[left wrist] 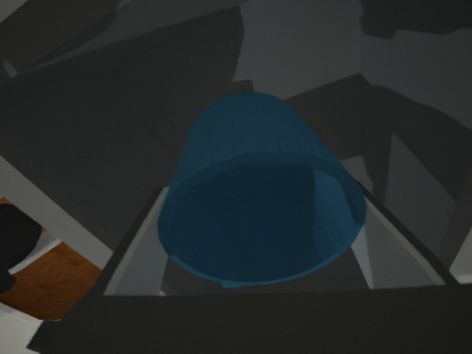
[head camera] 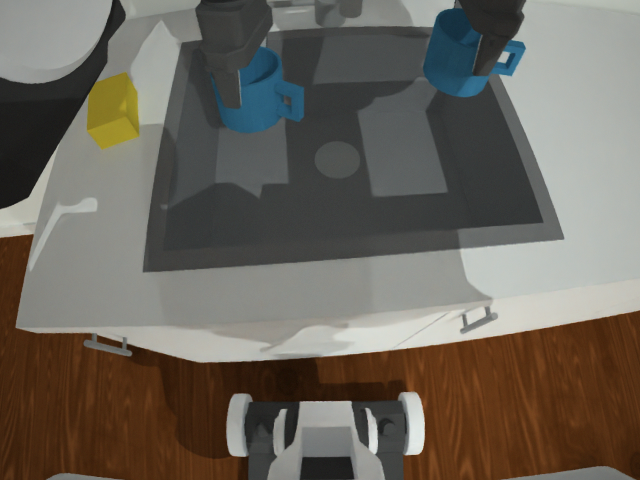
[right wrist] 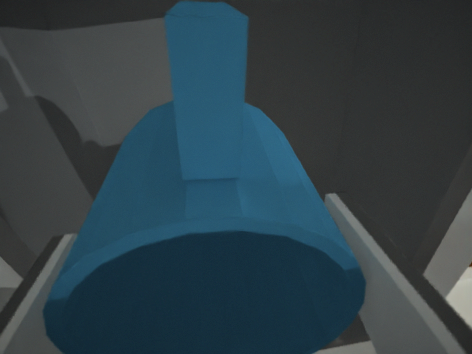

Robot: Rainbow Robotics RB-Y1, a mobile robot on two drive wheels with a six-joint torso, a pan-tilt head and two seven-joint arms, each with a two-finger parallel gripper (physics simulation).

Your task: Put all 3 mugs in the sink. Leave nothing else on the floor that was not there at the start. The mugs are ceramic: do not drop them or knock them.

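Frame: origin at the robot's base, x ahead, y left, z up, level; metres.
Seen in the pictures: left gripper, fingertip midpoint: (left wrist: 255, 196) (head camera: 246, 81); right gripper, fingertip midpoint: (head camera: 468, 49) (right wrist: 208, 229).
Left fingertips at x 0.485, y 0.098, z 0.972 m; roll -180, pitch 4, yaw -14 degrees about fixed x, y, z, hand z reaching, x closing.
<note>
Offsets run from my left fingertips to a thing's top centre. Level surfaces: height alone.
A blue mug @[dz +0.031, dx -0.010, dy -0.016 m] (head camera: 253, 111) (left wrist: 250, 130) is upright over the back left part of the dark sink (head camera: 361, 244). My left gripper (head camera: 248, 74) (left wrist: 255, 196) is shut on its body, one finger on each side; the handle points right in the head view. A second blue mug @[dz +0.069, dx +0.027, dy -0.299 m] (head camera: 447, 67) (right wrist: 150, 175) is upright over the sink's back right corner. My right gripper (head camera: 467, 41) (right wrist: 208, 229) is shut on its body, and its handle points right past the rim. The exact height of each mug's base is hard to tell. The third mug does not show.
A yellow block @[dz -0.016, dx +0.009, dy +0.216 m] (head camera: 113, 111) lies on the counter @[dz -0.061 m] (head camera: 284, 299) left of the sink. Part of the faucet (head camera: 329, 12) shows behind the sink. Cabinet handles (head camera: 107, 347) (head camera: 478, 321) stick out at the front. My wheeled base (head camera: 325, 418) is on the wooden floor before the cabinet.
</note>
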